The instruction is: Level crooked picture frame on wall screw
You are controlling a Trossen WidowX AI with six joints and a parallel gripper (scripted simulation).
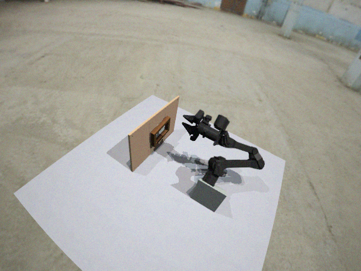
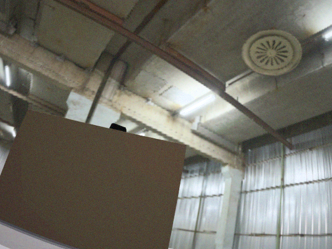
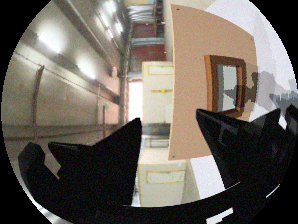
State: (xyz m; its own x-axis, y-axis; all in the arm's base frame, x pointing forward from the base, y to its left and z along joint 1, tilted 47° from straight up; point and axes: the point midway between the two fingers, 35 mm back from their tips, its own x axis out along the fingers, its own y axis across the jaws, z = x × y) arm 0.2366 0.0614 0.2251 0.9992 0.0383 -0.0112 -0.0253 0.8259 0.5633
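Now: gripper tip 14 cm short of the brown wooden picture frame and 17 cm above it. Also, from my gripper tip: wall board 15 cm ahead, 1 cm to the left, 19 cm below.
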